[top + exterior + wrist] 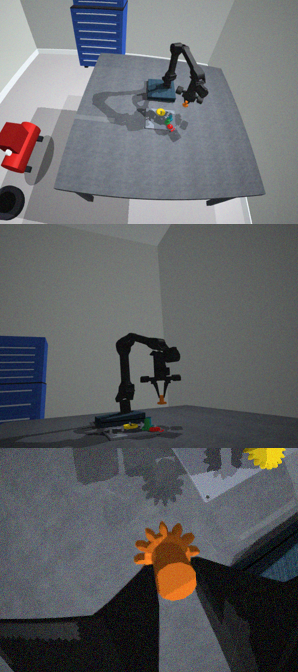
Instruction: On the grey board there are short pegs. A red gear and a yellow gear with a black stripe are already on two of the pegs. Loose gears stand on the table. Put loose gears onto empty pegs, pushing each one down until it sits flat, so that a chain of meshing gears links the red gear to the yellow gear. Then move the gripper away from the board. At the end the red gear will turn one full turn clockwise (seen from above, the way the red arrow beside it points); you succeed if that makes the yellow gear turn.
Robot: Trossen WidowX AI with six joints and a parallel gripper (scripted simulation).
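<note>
My gripper tip is now 11 cm to the left of the teal gear, 9 cm above it and 5 cm short of it. The rest, counted from my gripper tip: yellow gear (16 cm to the right, 10 cm below, 1 cm behind); orange gear (1 cm below); green gear (14 cm to the right, 9 cm below, 8 cm ahead).
</note>
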